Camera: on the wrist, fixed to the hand. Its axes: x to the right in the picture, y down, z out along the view.
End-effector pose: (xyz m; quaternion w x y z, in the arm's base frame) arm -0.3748 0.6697 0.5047 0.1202 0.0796 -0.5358 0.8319
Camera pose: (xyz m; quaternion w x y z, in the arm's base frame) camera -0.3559 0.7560 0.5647 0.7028 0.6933 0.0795 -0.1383
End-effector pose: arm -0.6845 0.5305 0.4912 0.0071 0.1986 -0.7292 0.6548
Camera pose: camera -0.6773 0.5740 0.5885 0.4901 0.8426 0.2188 -0.0446
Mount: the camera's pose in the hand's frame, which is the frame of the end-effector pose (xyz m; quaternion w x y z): 0.0075 -0.0920 -0.0537 0.0180 -0.0194 0.2017 0.9791
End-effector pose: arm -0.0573 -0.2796 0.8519 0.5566 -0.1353 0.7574 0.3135
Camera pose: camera -0.0496 -0.3827 0.8250 0.4523 -0.6651 -0.2523 -0.5380
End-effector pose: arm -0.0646 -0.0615 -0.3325 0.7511 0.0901 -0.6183 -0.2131
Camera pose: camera -0.0308 -0.1538 -0.3743 0.3486 -0.5753 0.0563 0.7377
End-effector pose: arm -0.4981 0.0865 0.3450 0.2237 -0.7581 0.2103 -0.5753
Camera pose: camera -0.5425 0.1516 0.4171 0.5102 0.3040 0.8023 0.0598
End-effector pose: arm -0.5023 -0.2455 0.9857 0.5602 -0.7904 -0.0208 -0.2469
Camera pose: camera -0.5439 -0.2613 1.0828 0.2407 0.0043 0.8913 0.3842
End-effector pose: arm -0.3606 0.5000 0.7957 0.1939 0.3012 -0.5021 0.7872
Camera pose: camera -0.3253 0.5874 0.8458 0.6601 0.6487 0.2801 -0.2550
